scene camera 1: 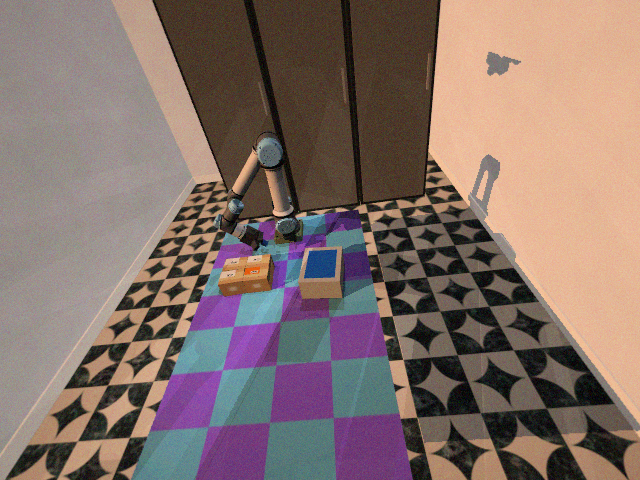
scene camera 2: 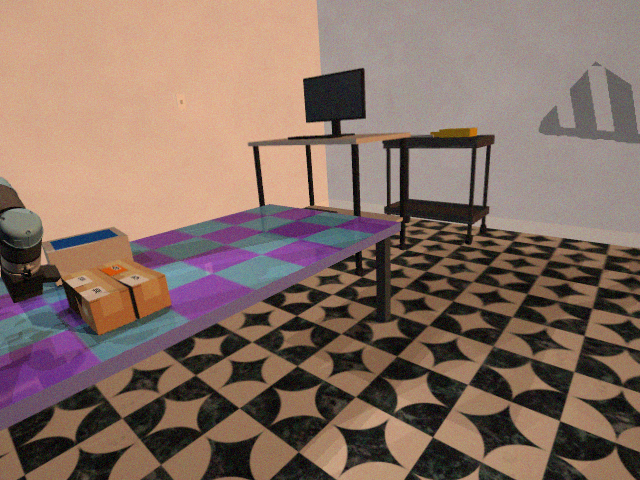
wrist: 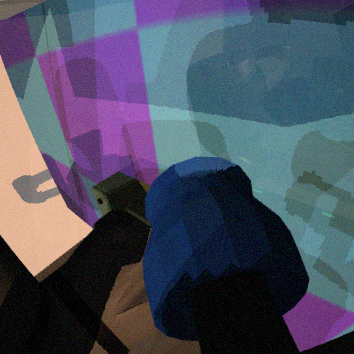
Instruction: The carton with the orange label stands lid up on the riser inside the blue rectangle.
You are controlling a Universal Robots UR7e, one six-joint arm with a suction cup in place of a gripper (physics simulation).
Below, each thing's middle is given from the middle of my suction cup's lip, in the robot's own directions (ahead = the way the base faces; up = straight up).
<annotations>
Now: suction cup 240 mm short of the riser point(scene camera 2: 71, 254), 340 mm to the right of it and 40 mm above it.
</annotations>
